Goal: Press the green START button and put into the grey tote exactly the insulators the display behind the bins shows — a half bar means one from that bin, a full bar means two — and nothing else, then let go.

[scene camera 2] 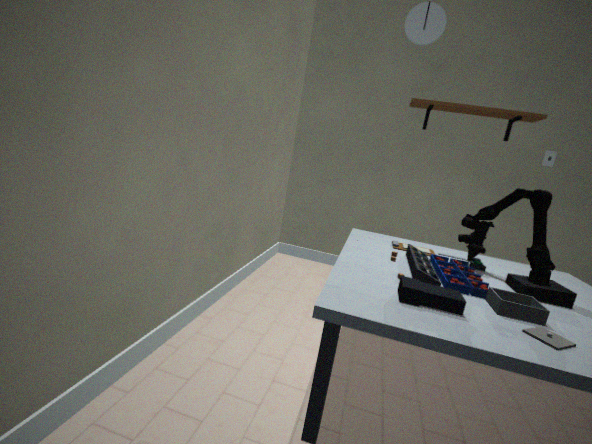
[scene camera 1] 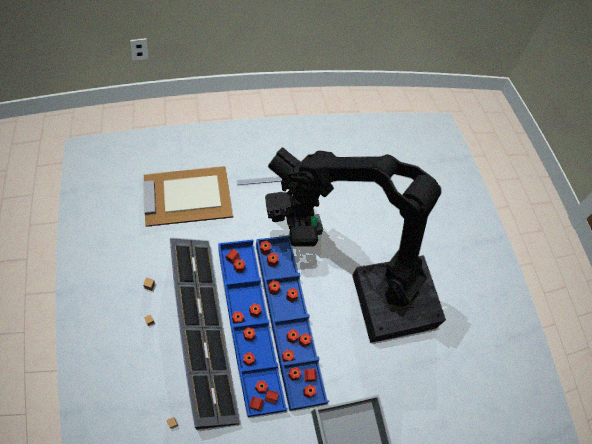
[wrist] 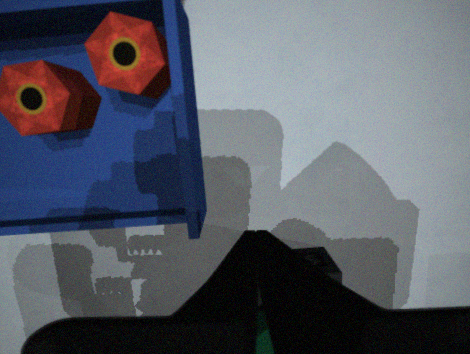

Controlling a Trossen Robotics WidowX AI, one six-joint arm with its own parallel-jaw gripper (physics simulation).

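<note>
The black gripper (scene camera 2: 471, 257) (wrist: 256, 234) is shut and empty, low at the green START button (scene camera 1: 314, 220) (scene camera 2: 478, 262) (wrist: 265, 340). Its fingertips are hidden in scene camera 1, and contact with the button cannot be told. Two columns of blue bins (scene camera 1: 250, 296) (scene camera 2: 470, 289) (wrist: 125, 160) hold red-orange insulators (scene camera 1: 274, 286) (wrist: 142, 77), several standing and several on their sides. The display (scene camera 1: 195, 350) (scene camera 2: 422, 265) behind the bins has dark panels with short white marks along its middle; no coloured bars show. The grey tote (scene camera 1: 350, 425) (scene camera 2: 520, 312) is partly cut off in scene camera 1; its visible floor holds no insulator.
A clipboard (scene camera 1: 226, 195) and a metal strip (scene camera 1: 257, 181) lie beyond the bins. Small wooden cubes (scene camera 1: 149, 283) lie behind the display. A long black box (scene camera 2: 430, 296) stands beside the display's end, and a flat device (scene camera 2: 549, 337) lies near the tote. The arm's base stands right of the bins.
</note>
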